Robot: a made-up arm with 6 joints.
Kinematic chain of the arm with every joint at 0, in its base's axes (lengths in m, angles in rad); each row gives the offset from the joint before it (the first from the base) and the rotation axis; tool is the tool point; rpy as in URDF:
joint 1: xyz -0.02 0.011 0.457 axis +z
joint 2: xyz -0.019 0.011 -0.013 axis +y
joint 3: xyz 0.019 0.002 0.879 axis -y
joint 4: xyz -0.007 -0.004 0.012 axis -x
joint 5: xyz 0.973 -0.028 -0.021 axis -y
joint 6: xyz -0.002 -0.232 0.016 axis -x
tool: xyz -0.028 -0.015 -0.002 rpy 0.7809 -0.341 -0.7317
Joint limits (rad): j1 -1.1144..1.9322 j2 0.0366..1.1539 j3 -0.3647..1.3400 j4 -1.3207..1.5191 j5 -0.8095..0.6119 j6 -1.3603..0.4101
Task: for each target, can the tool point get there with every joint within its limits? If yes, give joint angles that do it. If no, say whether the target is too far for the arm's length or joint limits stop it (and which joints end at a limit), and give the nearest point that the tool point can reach.
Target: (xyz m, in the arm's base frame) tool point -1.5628 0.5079 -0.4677
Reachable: no: joint limits stop it (at a limit: joint 1, joint 2, joint 3, joint 4, joint 5, joint 6) | nearest point -0.4280 1.0638 -0.1611 | short by 1.300 m
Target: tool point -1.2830 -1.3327 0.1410
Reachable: no: joint limits stop it (at a limit: joint 1, joint 3, joint 5) | nearest point 0.1443 -0.9230 0.0226 | short by 1.490 m
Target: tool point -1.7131 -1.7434 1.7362
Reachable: no: too far | nearest point 0.1189 -0.8785 1.7524 | short by 2.026 m
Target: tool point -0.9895 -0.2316 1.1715
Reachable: no: joint limits stop it (at a limit: joint 1, joint 2, joint 3, joint 4, joint 5, joint 6) | nearest point -0.2850 0.7667 0.7237 | short by 1.301 m
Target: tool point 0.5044 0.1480 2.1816
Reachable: yes | joints 0.6146 0.1208 1.0579 0.8333 0.3021 -1.0446
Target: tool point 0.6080 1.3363 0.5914
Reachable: yes | joints 1.3007 0.7896 0.1963 0.2766 -0.4616 -0.7270
